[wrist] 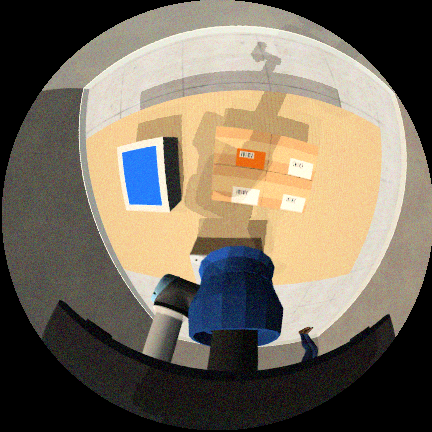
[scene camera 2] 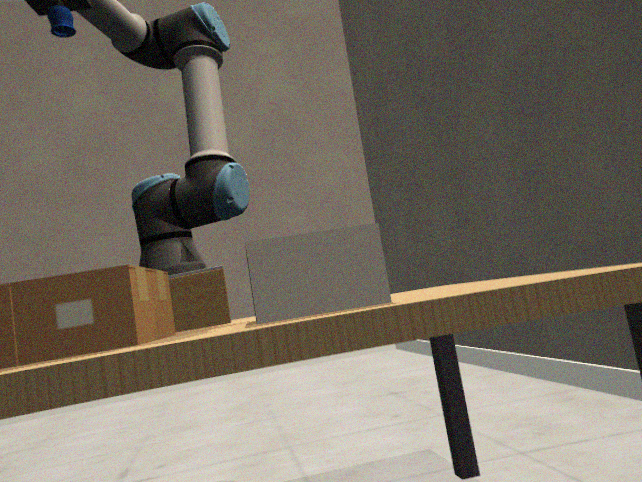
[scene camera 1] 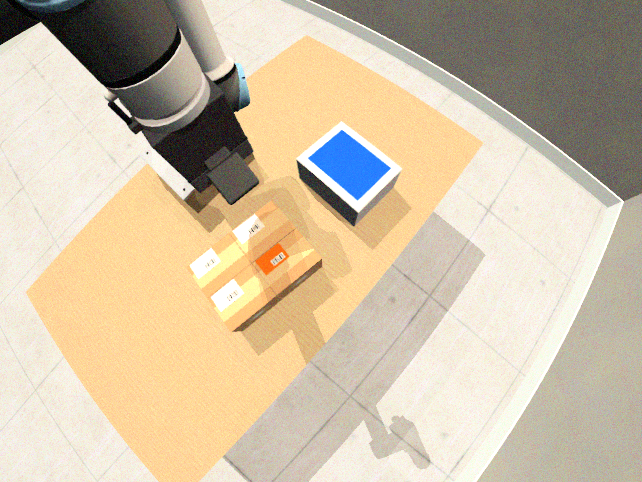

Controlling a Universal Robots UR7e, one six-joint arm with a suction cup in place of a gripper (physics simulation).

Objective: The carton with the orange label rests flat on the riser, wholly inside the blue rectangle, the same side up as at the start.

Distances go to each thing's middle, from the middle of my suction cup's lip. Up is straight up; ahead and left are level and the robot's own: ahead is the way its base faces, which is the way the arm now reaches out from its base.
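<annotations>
Taking the riser (scene camera 2: 294,276) as the reference, I find my suction cup 450 mm above it, and at the same time 60 mm beyond it and 320 mm to the right of it.
</annotations>
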